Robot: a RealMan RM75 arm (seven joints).
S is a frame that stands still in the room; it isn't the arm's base.
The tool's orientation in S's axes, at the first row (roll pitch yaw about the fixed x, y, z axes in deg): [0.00, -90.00, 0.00]
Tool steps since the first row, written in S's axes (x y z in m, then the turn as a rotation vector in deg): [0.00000, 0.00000, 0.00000, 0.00, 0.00, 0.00]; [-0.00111, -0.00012, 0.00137, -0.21, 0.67, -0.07]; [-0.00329, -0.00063, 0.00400, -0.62, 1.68, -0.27]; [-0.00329, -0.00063, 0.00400, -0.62, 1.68, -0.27]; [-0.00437, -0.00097, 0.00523, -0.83, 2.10, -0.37]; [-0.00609, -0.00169, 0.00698, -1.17, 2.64, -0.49]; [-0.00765, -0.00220, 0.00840, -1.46, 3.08, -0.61]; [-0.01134, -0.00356, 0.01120, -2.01, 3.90, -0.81]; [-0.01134, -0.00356, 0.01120, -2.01, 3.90, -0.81]
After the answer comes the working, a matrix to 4 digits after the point.
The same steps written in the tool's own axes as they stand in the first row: [0.00000, 0.00000, 0.00000, 0.00, 0.00, 0.00]; [0.00137, -0.00012, 0.00111, -0.07, 0.67, 0.21]; [0.00400, -0.00063, 0.00329, -0.27, 1.68, 0.62]; [0.00400, -0.00063, 0.00329, -0.27, 1.68, 0.62]; [0.00523, -0.00097, 0.00437, -0.37, 2.10, 0.83]; [0.00698, -0.00169, 0.00609, -0.49, 2.64, 1.17]; [0.00840, -0.00220, 0.00765, -0.61, 3.08, 1.46]; [0.01120, -0.00356, 0.01134, -0.81, 3.90, 2.01]; [0.01120, -0.00356, 0.01134, -0.81, 3.90, 2.01]
The tool's axes in the first row as the columns of a matrix, in S's axes (rounded; the answer above uses it unrounded):
[0.0000, 0.0000, -1.0000]
[0.0000, 1.0000, 0.0000]
[1.0000, 0.0000, 0.0000]

